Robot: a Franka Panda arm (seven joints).
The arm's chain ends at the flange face. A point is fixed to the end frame.
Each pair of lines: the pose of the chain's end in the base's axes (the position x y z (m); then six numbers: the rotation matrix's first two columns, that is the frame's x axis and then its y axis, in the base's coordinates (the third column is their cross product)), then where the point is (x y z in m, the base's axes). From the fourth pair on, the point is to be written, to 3 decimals.
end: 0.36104 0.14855 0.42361 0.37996 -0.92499 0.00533 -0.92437 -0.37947 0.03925
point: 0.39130 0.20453 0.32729
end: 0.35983 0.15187 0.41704 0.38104 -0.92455 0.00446 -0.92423 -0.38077 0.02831
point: 0.39096 0.20837 0.32130
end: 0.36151 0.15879 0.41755 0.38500 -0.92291 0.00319 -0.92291 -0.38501 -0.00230
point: 0.39503 0.21666 0.32344
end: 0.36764 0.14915 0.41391 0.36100 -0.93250 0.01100 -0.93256 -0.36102 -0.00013
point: 0.403 0.205 0.319
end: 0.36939 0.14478 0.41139 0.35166 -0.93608 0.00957 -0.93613 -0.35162 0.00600
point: 0.404 0.201 0.317
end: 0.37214 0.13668 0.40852 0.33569 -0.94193 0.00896 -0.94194 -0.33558 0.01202
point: 0.408 0.192 0.313
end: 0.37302 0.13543 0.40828 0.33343 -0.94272 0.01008 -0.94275 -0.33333 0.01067
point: 0.409 0.190 0.313
